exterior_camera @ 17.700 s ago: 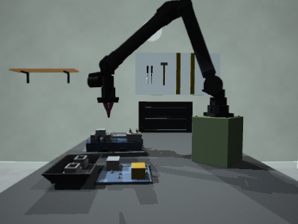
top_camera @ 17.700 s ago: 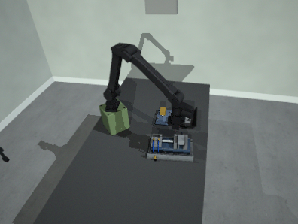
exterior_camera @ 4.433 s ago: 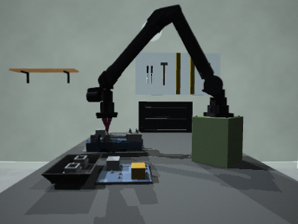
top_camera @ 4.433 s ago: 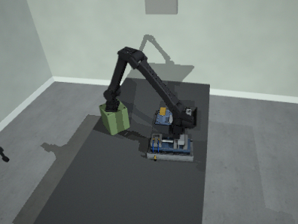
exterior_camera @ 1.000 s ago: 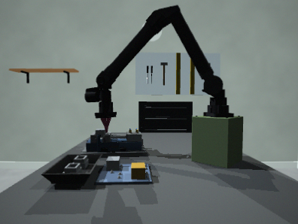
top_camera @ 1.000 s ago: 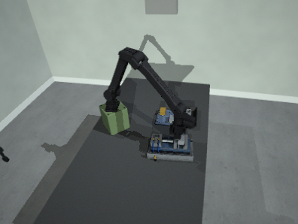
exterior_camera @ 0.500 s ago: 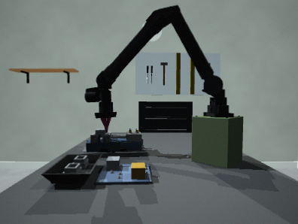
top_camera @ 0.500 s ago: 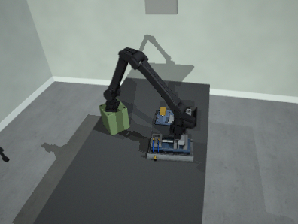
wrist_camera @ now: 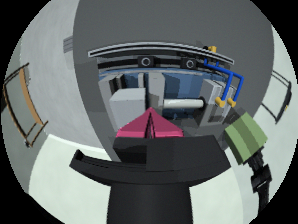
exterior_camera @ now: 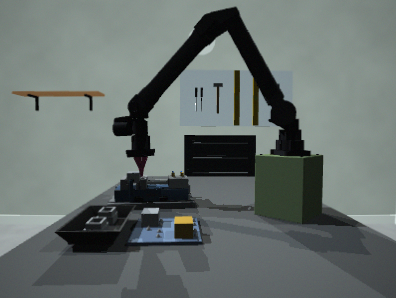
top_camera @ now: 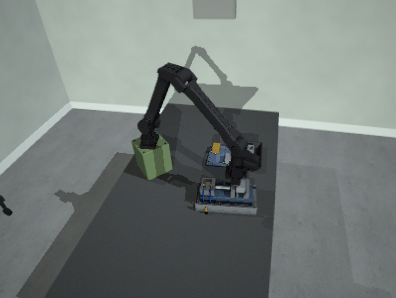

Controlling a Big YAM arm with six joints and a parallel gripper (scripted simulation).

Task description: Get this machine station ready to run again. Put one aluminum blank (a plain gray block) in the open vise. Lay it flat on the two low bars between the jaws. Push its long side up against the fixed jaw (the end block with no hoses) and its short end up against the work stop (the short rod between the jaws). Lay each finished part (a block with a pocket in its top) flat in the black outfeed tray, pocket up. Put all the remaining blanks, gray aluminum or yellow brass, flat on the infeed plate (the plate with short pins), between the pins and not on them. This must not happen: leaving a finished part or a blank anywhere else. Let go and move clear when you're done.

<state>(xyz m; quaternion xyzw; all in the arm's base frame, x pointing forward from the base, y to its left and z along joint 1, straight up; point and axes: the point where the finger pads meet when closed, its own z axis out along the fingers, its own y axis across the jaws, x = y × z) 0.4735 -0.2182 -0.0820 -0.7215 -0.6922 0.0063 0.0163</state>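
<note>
Right now my hand is 30 mm short of the gray aluminum blank and 10 mm above it. The rest, counted from my hand: vise: 40 mm behind, 70 mm below; then yellow brass blank: 110 mm behind, 390 mm to the left, 80 mm below.
</note>
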